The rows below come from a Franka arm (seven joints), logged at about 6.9 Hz.
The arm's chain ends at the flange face. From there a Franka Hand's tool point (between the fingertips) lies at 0.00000 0.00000 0.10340 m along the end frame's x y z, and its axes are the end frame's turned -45 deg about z.
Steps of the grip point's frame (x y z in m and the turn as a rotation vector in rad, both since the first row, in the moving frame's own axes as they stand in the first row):
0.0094 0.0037 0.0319 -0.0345 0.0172 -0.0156
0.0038 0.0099 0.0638 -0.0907 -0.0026 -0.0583
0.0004 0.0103 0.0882 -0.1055 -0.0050 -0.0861
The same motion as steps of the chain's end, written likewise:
0.0055 -0.0053 0.0320 -0.0122 0.0366 -0.0156
0.0031 -0.0023 0.0642 -0.0660 0.0623 -0.0583
-0.0001 -0.0007 0.0888 -0.0781 0.0711 -0.0861

